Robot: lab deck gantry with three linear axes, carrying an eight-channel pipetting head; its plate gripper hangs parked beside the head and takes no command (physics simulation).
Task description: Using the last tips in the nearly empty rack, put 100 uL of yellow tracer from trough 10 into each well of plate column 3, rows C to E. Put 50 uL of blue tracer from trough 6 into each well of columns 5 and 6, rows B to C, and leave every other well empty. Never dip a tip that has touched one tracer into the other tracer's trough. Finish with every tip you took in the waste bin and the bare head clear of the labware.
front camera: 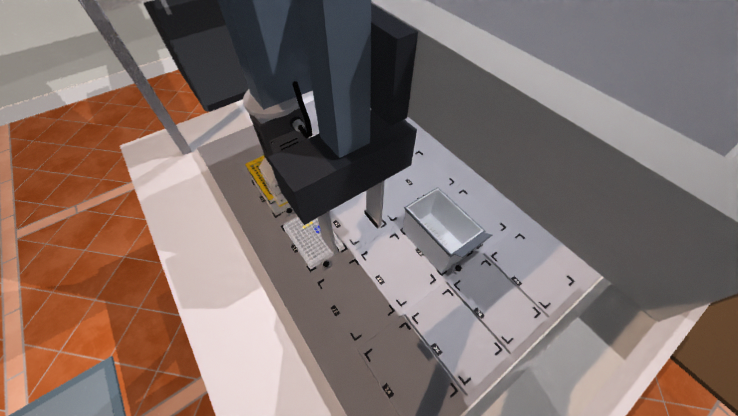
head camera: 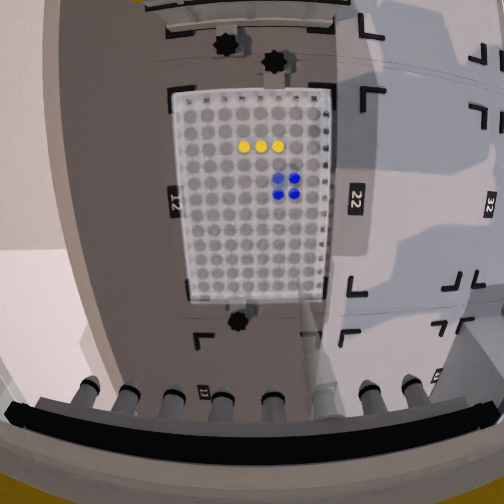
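Note:
The plate (front camera: 297, 242) (head camera: 181, 250) lies in the left row of the deck. In the head view, yellow wells (head camera: 261, 146) show in column 3, rows C to E. Blue wells (head camera: 294, 194) show in columns 5 and 6, rows B and C; C5 looks paler. One clear tip (head camera: 311, 330) sits on the third channel from the right, its point over the plate's far-column end; the other nozzles (head camera: 174, 397) are bare. The parked plate gripper (front camera: 358, 236) hangs with its fingers apart, nothing between them. The waste bin (front camera: 471, 244) holds pale tips. The troughs do not show.
The yellow-topped tip rack (front camera: 257, 179) stands beyond the plate, partly behind the head; its side wall (head camera: 250, 16) shows at the top of the head view. Black knobs (head camera: 237, 321) (front camera: 326, 264) stand beside the plate. A tall grey wall (front camera: 490, 170) runs along the deck's back.

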